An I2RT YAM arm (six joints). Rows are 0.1 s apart.
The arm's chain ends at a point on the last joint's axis. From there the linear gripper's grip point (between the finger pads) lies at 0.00 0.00 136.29 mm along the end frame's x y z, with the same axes.
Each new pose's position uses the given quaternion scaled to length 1; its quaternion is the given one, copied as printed.
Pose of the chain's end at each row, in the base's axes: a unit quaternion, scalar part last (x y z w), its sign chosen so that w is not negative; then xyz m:
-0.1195 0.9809 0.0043 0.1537 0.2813 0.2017 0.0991
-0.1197 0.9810 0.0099 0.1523 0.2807 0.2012 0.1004
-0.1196 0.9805 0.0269 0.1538 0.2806 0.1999 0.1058
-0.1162 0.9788 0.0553 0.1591 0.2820 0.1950 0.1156
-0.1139 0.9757 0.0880 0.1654 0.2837 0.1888 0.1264
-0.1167 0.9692 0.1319 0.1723 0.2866 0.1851 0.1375
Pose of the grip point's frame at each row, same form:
-0.1195 0.9809 0.0043 0.1537 0.3223 0.2079 -0.0307
-0.1197 0.9810 0.0099 0.1523 0.3211 0.2088 -0.0295
-0.1196 0.9805 0.0269 0.1538 0.3208 0.2121 -0.0238
-0.1162 0.9788 0.0553 0.1591 0.3227 0.2148 -0.0130
-0.1139 0.9757 0.0880 0.1654 0.3250 0.2173 -0.0003
-0.1167 0.9692 0.1319 0.1723 0.3279 0.2254 0.0140

